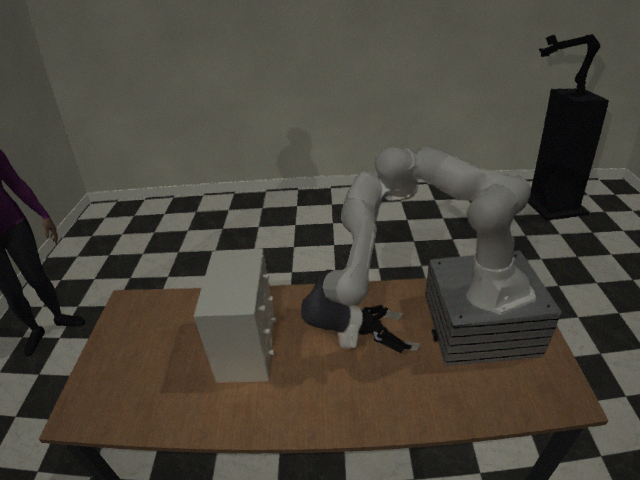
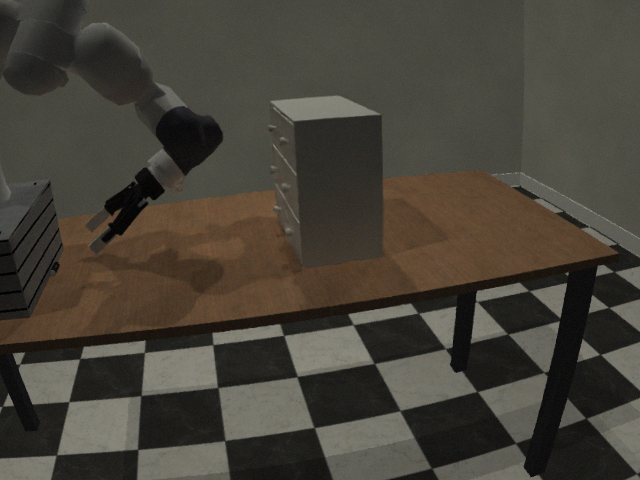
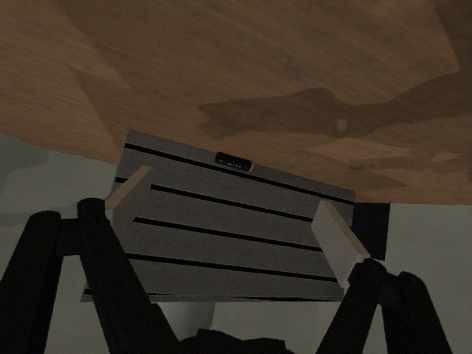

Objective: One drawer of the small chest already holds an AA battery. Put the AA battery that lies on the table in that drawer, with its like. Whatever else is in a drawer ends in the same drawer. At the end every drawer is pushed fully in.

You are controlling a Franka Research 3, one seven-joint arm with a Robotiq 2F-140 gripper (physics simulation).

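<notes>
The AA battery, a small dark cylinder with a light end, lies on the table close against the foot of the robot's base block. My gripper is open and empty. It is tilted, its fingers pointing down toward the block, above the table and apart from the battery. The small white chest stands behind the hand, its knobbed drawer fronts facing the robot's base. Its three rows of drawers look pushed in; their contents are hidden.
The grey base block with dark grooves rises directly beside the battery. The brown table carries the chest and block. A person stands beyond the table's left end; a black pedestal stands behind it.
</notes>
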